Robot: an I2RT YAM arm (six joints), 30 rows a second.
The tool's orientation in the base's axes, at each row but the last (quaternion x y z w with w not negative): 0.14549, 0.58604, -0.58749, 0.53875; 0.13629, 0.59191, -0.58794, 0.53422; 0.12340, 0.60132, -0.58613, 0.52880; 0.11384, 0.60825, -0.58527, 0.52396; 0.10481, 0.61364, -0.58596, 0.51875; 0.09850, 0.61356, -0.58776, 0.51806; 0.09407, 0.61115, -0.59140, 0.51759; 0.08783, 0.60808, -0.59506, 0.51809
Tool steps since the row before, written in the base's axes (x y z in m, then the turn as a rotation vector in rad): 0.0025, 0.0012, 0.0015, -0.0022, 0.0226, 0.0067; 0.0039, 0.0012, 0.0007, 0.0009, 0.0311, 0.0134; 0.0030, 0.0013, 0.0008, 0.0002, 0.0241, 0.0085; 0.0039, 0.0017, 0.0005, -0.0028, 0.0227, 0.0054; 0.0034, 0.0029, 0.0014, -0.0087, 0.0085, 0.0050; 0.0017, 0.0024, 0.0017, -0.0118, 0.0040, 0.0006; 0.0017, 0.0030, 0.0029, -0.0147, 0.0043, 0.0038; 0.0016, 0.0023, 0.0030, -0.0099, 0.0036, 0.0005
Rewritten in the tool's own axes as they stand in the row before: -0.0027, 0.0015, 0.0005, -0.0150, 0.0007, -0.0183; -0.0026, 0.0030, 0.0010, -0.0255, 0.0018, -0.0222; -0.0025, 0.0022, 0.0006, -0.0181, 0.0021, -0.0179; -0.0029, 0.0031, 0.0007, -0.0138, 0.0013, -0.0190; -0.0039, 0.0025, -0.0003, -0.0040, -0.0070, -0.0104; -0.0032, 0.0009, -0.0007, 0.0028, -0.0078, -0.0093; -0.0044, 0.0003, -0.0009, 0.0016, -0.0119, -0.0103; -0.0041, -0.0001, -0.0003, 0.0022, -0.0065, -0.0080
